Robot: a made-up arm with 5 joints.
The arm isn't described. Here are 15 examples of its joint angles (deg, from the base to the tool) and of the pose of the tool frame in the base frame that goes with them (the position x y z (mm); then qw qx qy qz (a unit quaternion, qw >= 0)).
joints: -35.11 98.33 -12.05 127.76 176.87
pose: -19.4 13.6 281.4 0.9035 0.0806 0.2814 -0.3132
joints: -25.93 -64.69 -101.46 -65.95 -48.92
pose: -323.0 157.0 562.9 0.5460 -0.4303 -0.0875 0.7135
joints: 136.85 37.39 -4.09 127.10 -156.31
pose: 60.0 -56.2 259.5 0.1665 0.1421 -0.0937 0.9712
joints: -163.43 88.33 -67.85 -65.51 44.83
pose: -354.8 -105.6 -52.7 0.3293 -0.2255 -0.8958 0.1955
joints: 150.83 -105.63 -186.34 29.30 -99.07
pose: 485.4 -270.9 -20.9 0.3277 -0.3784 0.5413 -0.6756
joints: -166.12 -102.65 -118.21 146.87 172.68
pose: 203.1 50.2 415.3 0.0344 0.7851 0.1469 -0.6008
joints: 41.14 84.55 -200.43 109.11 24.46
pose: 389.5 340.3 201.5 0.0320 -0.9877 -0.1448 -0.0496
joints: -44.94 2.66 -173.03 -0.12 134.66
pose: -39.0 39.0 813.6 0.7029 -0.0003 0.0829 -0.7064
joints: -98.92 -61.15 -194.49 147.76 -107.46
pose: 42.5 271.0 520.4 0.7871 0.5870 0.0438 -0.1845
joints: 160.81 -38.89 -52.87 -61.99 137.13
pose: -68.6 23.9 649.7 0.5020 -0.2222 -0.0466 0.8345
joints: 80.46 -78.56 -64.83 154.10 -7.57
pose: -3.1 -18.5 329.4 0.0554 0.7160 0.6918 -0.0751
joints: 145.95 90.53 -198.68 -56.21 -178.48
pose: -266.7 180.2 469.6 0.2775 -0.1296 0.0416 0.9510
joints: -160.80 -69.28 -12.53 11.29 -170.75
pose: -207.9 -72.4 409.2 0.1419 0.8135 0.0708 -0.5596
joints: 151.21 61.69 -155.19 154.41 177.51
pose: -295.4 162.3 168.5 0.1366 0.8394 -0.1961 0.4881
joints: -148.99 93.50 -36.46 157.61 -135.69
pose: -34.7 -20.9 203.9 0.5833 0.2958 -0.0345 -0.7557
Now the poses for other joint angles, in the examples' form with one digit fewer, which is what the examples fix.
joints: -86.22 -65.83 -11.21 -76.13 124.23
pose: 1 -8 529 0.317 0.061 0.224 -0.920
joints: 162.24 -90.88 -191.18 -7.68 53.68
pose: 485 -155 2 0.547 0.477 0.664 0.177
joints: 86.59 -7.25 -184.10 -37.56 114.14
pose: -16 -268 641 0.895 0.402 -0.099 0.164
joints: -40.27 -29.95 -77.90 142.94 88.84
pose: 98 -83 339 0.124 0.410 -0.861 -0.275
